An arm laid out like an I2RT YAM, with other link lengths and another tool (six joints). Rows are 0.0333 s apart.
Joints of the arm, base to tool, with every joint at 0 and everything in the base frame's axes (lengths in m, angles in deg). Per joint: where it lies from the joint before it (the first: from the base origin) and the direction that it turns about. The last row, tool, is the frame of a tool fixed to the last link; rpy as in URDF.
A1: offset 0.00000 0.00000 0.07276 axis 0 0 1
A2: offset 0.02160 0.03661 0.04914 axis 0 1 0
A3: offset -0.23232 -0.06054 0.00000 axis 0 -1 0
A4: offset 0.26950 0.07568 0.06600 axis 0 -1 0
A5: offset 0.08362 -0.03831 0.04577 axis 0 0 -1
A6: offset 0.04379 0.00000 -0.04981 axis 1 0 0
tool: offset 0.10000 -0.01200 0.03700 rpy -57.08 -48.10 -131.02
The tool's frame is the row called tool.
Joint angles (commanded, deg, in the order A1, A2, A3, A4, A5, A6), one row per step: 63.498 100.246 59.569 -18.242 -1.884 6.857; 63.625 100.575 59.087 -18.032 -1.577 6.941; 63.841 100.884 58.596 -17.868 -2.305 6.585; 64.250 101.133 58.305 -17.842 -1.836 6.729; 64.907 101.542 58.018 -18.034 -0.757 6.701; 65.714 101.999 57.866 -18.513 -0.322 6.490; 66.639 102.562 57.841 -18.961 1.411 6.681; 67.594 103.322 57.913 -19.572 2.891 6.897; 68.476 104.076 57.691 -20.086 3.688 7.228; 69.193 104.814 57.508 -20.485 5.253 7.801; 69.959 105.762 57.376 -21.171 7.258 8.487; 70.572 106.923 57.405 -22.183 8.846 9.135; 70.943 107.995 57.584 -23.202 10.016 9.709; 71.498 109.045 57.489 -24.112 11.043 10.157; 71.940 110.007 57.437 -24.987 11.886 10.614
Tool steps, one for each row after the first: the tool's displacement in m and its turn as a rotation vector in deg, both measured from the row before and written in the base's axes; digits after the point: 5 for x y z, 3 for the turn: -0.00124 -0.00210 -0.00519 -0.639 0.071 -0.102; -0.00445 -0.00054 -0.00529 -0.360 0.680 0.889; -0.00262 -0.00095 -0.00368 -0.614 -0.076 0.052; -0.00348 -0.00167 -0.00517 -1.213 -0.485 0.160; -0.00613 -0.00069 -0.00535 -1.189 0.015 0.790; -0.00357 -0.00154 -0.00485 -1.536 -0.918 -0.028; -0.00443 -0.00162 -0.00592 -1.672 -0.641 0.119; -0.00589 -0.00262 -0.00760 -1.585 0.002 0.253; -0.00262 -0.00363 -0.00650 -1.630 -0.677 -0.418; -0.00227 -0.00523 -0.00772 -2.150 -0.928 -0.599; -0.00236 -0.00600 -0.00870 -2.366 -0.517 -0.519; -0.00131 -0.00532 -0.00717 -2.029 -0.296 -0.518; -0.00329 -0.00602 -0.00815 -2.149 -0.192 -0.142; -0.00271 -0.00572 -0.00712 -1.932 -0.116 -0.189
